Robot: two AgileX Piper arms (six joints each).
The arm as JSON. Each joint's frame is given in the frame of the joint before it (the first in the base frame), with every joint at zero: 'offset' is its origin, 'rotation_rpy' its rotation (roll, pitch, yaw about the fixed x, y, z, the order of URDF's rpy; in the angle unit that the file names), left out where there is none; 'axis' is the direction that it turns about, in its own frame. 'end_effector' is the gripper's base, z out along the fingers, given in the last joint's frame.
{
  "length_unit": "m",
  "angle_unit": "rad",
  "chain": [
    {
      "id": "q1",
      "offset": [
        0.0,
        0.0,
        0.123
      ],
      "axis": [
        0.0,
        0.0,
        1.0
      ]
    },
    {
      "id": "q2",
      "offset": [
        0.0,
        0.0,
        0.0
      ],
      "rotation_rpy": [
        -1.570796,
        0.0,
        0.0
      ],
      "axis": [
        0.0,
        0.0,
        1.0
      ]
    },
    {
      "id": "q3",
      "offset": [
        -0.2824,
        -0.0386,
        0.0
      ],
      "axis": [
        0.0,
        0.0,
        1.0
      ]
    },
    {
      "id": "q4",
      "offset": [
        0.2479,
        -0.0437,
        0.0
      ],
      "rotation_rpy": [
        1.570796,
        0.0,
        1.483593
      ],
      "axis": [
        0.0,
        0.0,
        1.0
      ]
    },
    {
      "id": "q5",
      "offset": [
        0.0,
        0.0,
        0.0
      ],
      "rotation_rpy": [
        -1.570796,
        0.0,
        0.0
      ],
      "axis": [
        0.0,
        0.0,
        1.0
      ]
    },
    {
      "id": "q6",
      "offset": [
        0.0,
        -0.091,
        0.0
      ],
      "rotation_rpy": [
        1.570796,
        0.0,
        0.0
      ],
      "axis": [
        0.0,
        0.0,
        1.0
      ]
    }
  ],
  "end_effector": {
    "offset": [
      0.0,
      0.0,
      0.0
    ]
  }
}
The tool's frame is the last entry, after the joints.
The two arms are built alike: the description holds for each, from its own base.
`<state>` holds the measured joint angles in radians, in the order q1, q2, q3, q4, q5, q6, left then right.
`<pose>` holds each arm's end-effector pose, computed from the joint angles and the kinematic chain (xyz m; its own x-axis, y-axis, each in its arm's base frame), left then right.
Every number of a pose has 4 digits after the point.
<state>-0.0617 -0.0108 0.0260 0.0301 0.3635 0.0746 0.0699 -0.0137 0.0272 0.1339 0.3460 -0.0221</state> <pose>0.0529 -0.0023 0.1723 -0.2799 0.1200 -0.9525 0.0806 0.9916 0.1013 0.0528 0.0078 0.1739 -0.2759 0.0846 -0.9575 -0.0851 0.9901 0.1120</pose>
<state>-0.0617 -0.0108 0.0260 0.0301 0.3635 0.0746 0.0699 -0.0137 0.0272 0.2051 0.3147 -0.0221</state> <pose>0.0529 -0.0023 0.1723 -0.2799 0.1200 -0.9525 0.0806 0.9916 0.1013 0.0534 0.0095 0.1769 -0.2512 0.1548 -0.9555 -0.0889 0.9793 0.1820</pose>
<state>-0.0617 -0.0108 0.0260 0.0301 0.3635 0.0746 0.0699 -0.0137 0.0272 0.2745 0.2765 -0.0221</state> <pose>0.0529 -0.0023 0.1723 -0.2799 0.1200 -0.9525 0.0806 0.9916 0.1013 0.0540 0.0105 0.1807 -0.2198 0.2246 -0.9493 -0.0920 0.9640 0.2494</pose>
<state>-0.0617 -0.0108 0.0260 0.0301 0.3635 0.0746 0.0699 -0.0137 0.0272 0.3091 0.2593 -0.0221</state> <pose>0.0529 -0.0023 0.1723 -0.2799 0.1200 -0.9525 0.0806 0.9916 0.1013 0.0543 0.0109 0.1824 -0.2060 0.2592 -0.9436 -0.0935 0.9547 0.2826</pose>
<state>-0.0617 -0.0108 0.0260 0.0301 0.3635 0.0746 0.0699 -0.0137 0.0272 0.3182 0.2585 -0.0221</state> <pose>0.0529 -0.0023 0.1723 -0.2799 0.1200 -0.9525 0.0806 0.9916 0.1013 0.0543 0.0111 0.1825 -0.2060 0.2677 -0.9412 -0.0939 0.9520 0.2913</pose>
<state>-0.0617 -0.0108 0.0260 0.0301 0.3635 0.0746 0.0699 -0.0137 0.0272 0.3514 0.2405 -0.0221</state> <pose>0.0529 -0.0023 0.1723 -0.2799 0.1200 -0.9525 0.0806 0.9916 0.1013 0.0545 0.0113 0.1843 -0.1913 0.3009 -0.9343 -0.0951 0.9417 0.3227</pose>
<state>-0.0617 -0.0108 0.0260 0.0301 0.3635 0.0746 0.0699 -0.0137 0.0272 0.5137 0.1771 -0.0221</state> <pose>0.0529 -0.0023 0.1723 -0.2799 0.1200 -0.9525 0.0806 0.9916 0.1013 0.0552 0.0118 0.1907 -0.1439 0.4554 -0.8786 -0.1001 0.8766 0.4708</pose>
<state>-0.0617 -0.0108 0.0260 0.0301 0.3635 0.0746 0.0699 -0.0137 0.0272 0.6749 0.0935 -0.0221</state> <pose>0.0529 -0.0023 0.1723 -0.2799 0.1200 -0.9525 0.0806 0.9916 0.1013 0.0559 0.0092 0.1981 -0.0770 0.6008 -0.7957 -0.1022 0.7891 0.6057</pose>
